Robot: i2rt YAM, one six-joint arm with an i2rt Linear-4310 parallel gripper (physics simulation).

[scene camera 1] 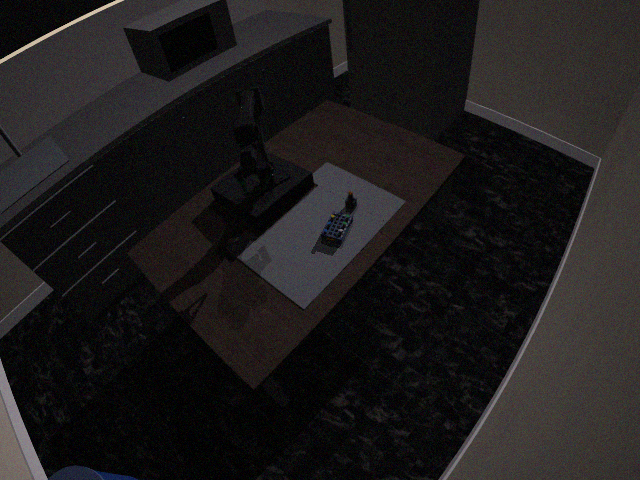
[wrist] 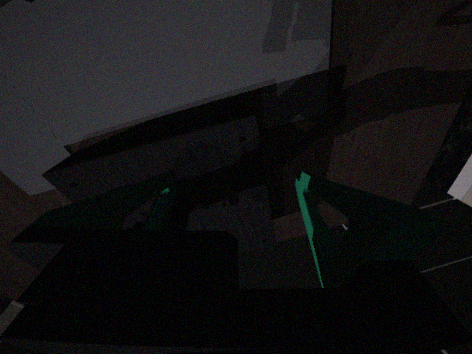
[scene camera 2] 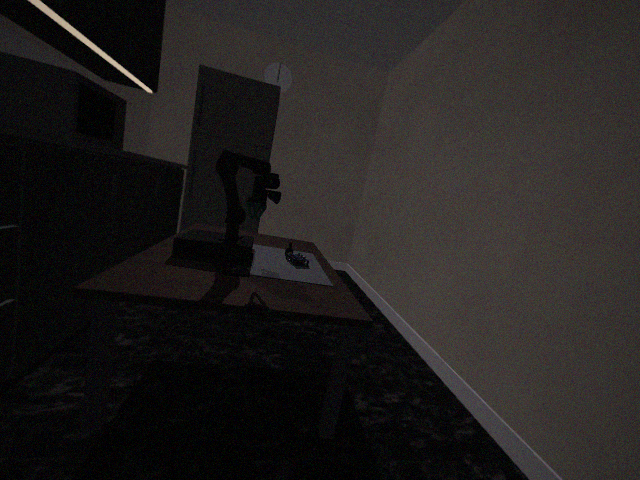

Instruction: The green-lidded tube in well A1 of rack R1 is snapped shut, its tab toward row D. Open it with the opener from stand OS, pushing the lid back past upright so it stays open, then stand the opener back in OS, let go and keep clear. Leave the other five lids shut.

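Places are measured from the arm's base along level axes (x left, y up, z ahead), in centimetres.
Pixels of known places: gripper, between the fingertips: (scene camera 1: 256,187) (wrist: 236,176) (scene camera 2: 254,219); arm's base, origin of its link: (scene camera 1: 268,184) (scene camera 2: 231,238).
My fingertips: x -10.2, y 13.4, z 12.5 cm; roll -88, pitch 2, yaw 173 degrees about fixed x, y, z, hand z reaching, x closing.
Note:
Ahead of a thing's pixels: the offset from my fingertips to its top centre. Level surfaces: height alone.
The small blue rack R1 @[dx +19.2, dy -17.0, dz +22.8 cm] (scene camera 1: 337,227) (scene camera 2: 298,259) stands on the pale mat, with several coloured lids on it. The lids are too small and dark to tell which is in A1 or how each stands. Behind it stands the dark stand OS @[dx +32.1, dy -17.2, dz +16.4 cm] (scene camera 1: 351,202) (scene camera 2: 290,250) with an orange-topped opener @[dx +32.1, dy -12.7, dz +16.4 cm] (scene camera 1: 350,193) upright in it. My gripper (wrist: 236,176) is open, its green fingers wide apart with no object between them. It hangs high over the arm's base, away from the rack and stand. Rack and stand do not show in the wrist view.
The pale mat @[dy -21.2 cm] (scene camera 1: 289,268) (scene camera 2: 289,275) (wrist: 150,60) lies on the brown table @[dy -21.5 cm] (scene camera 1: 258,351) (scene camera 2: 155,284). The dark arm base (scene camera 1: 232,193) (scene camera 2: 196,250) is beside the mat. A long counter with a box-shaped appliance (scene camera 1: 149,49) runs behind the table.

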